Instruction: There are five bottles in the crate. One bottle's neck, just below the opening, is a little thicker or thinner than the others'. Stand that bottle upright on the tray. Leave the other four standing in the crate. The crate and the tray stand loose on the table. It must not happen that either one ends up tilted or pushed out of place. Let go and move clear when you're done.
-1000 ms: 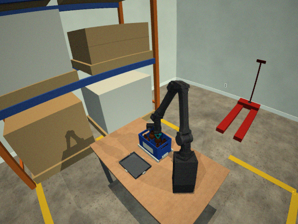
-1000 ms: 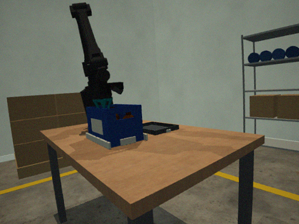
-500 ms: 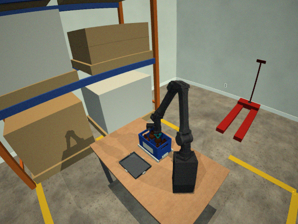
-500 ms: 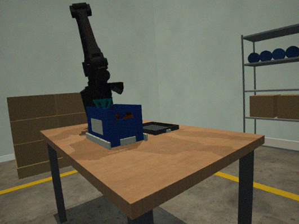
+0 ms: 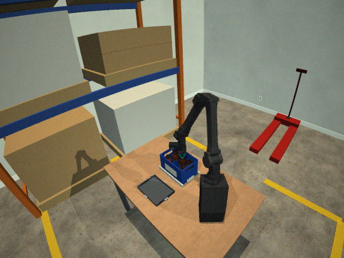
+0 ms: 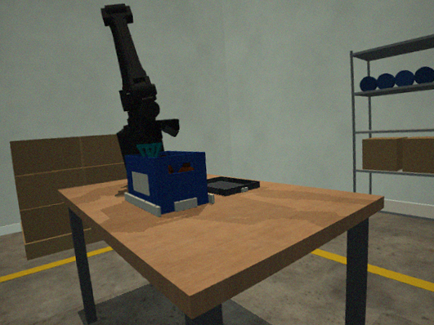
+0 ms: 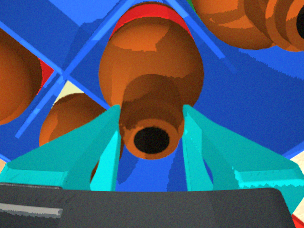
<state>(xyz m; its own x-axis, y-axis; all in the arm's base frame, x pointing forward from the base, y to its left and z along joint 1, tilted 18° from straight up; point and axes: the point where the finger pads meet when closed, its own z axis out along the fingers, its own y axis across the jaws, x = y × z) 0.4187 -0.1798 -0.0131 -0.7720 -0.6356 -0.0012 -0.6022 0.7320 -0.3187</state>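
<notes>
Now: the crate 1 cm ahead of my hand, 4 cm to the left of it and 7 cm below it. Round my hand: bottle: 10 cm ahead, 8 cm to the left, 6 cm below; then dark tray: 2 cm ahead, 32 cm to the left, 14 cm below.
</notes>
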